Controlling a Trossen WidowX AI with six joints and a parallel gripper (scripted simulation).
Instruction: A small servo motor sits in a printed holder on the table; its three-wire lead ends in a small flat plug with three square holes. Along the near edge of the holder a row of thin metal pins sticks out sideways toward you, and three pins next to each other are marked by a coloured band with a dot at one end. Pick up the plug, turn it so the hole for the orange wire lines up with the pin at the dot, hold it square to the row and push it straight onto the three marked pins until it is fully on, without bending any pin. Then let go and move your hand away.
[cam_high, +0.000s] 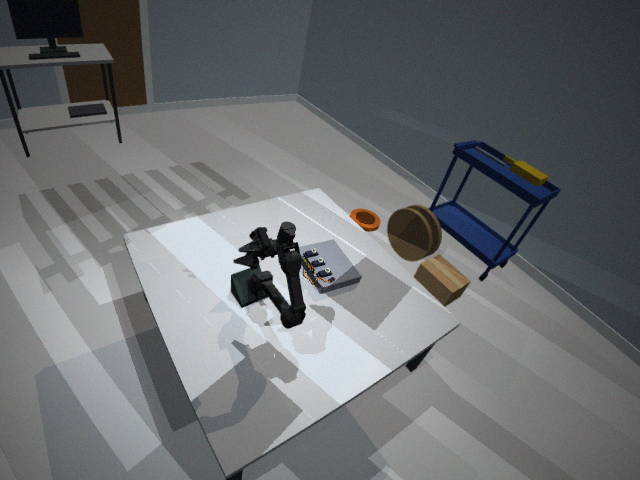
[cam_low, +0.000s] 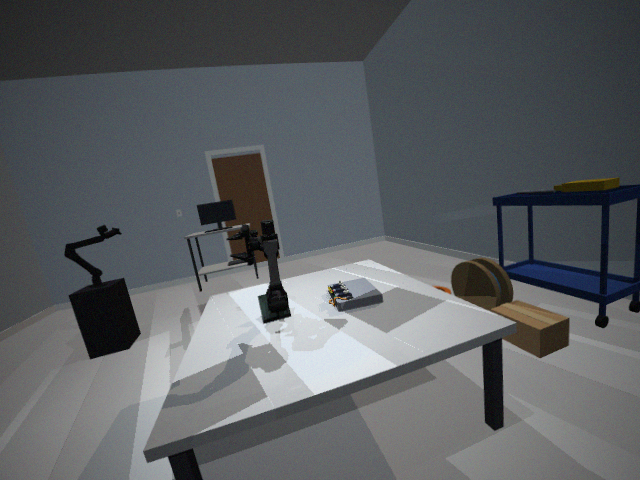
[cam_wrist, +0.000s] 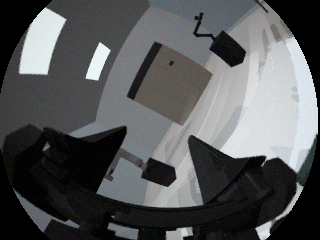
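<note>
Right now my gripper tip is 480 mm short of the red band, 80 mm to the right of it and 360 mm above it. From my gripper tip the other things lie so: grey printed holder (640 mm ahead, 80 mm to the left, 410 mm below).
</note>
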